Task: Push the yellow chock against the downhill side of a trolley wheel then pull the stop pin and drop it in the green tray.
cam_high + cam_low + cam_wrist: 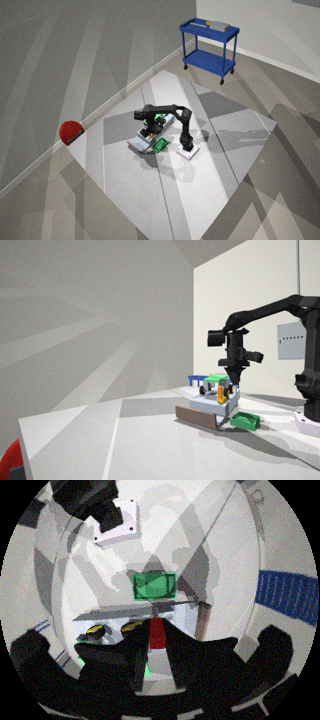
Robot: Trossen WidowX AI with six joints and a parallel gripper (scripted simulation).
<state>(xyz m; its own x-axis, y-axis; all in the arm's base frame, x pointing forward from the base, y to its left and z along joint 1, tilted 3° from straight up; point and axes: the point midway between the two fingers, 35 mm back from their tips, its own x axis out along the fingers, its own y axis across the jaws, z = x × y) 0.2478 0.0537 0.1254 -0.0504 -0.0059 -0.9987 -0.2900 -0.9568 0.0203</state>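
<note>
The green tray is 30 mm behind my gripper tip, 10 mm to the left of it and 140 mm below it. The rest, counted from my gripper tip: trolley (80 mm ahead, 120 mm to the right, 30 mm below); then red-headed stop pin (right at my gripper tip); then yellow chock (50 mm ahead, 20 mm to the right, 50 mm below).
</note>
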